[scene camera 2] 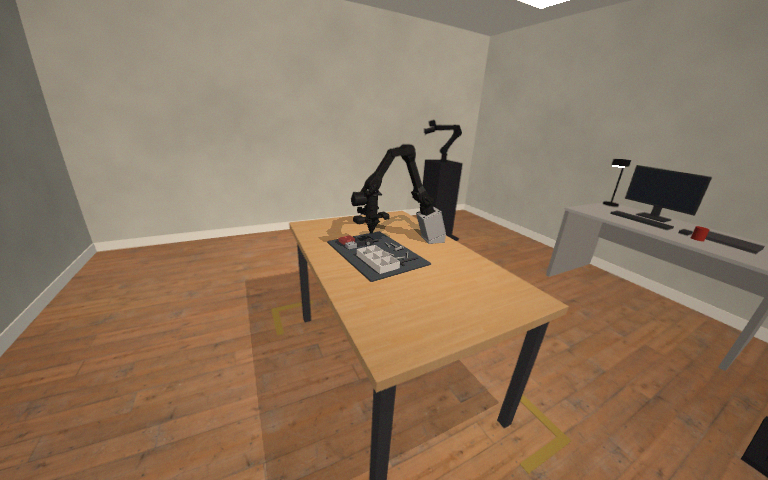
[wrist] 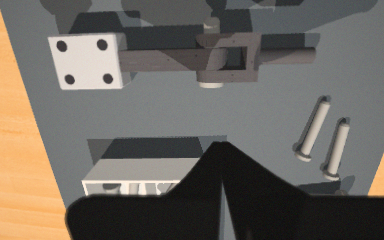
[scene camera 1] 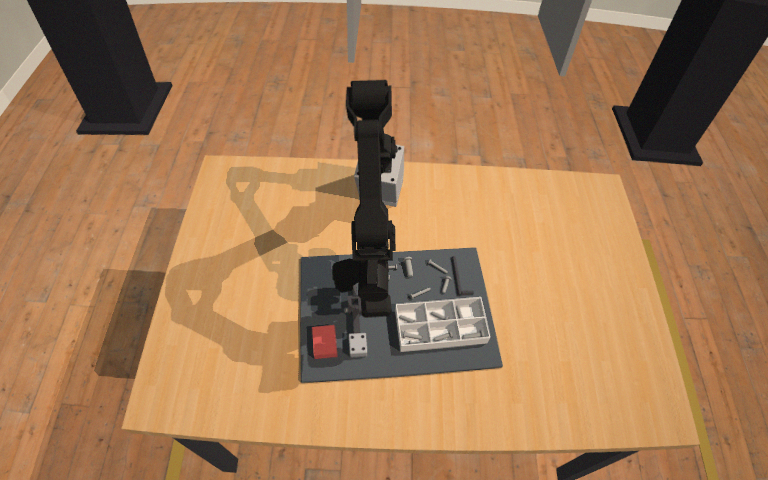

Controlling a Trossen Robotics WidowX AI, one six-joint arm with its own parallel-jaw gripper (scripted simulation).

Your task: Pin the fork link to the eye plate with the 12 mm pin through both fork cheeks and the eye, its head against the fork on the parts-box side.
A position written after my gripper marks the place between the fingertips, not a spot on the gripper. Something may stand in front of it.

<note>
In view: my gripper [scene camera 1: 373, 294] and a white parts box [scene camera 1: 472, 309].
The white parts box also shows in scene camera 2 [scene camera 2: 373, 259] and in the wrist view [wrist: 155, 175]. My gripper also shows in the wrist view [wrist: 220, 149].
</note>
